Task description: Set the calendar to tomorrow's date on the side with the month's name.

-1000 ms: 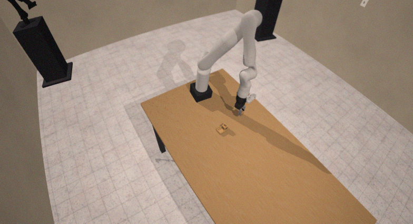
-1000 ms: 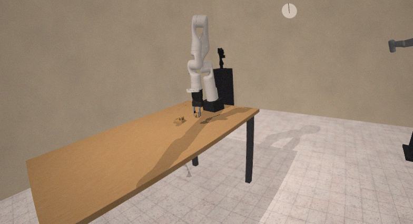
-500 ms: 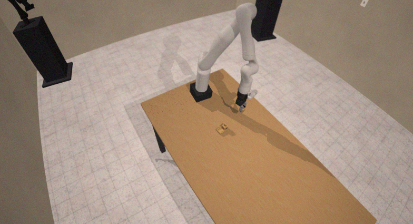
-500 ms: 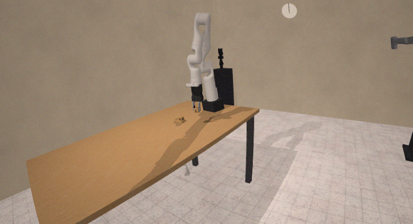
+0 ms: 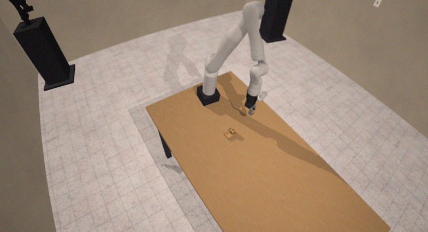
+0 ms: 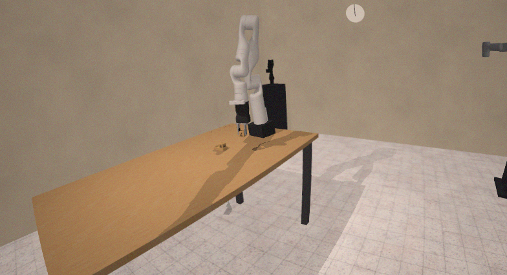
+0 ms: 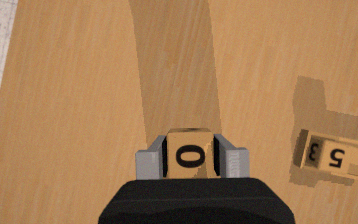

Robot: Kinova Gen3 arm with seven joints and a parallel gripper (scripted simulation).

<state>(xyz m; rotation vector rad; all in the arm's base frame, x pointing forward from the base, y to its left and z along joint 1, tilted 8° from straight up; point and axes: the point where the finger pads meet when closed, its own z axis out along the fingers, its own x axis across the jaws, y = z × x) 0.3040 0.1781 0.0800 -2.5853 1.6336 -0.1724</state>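
The wooden tray is 170 mm to the right of my hand, 120 mm below it and 40 mm ahead of it. Also, from my hand: wooden date cube: 10 mm below.
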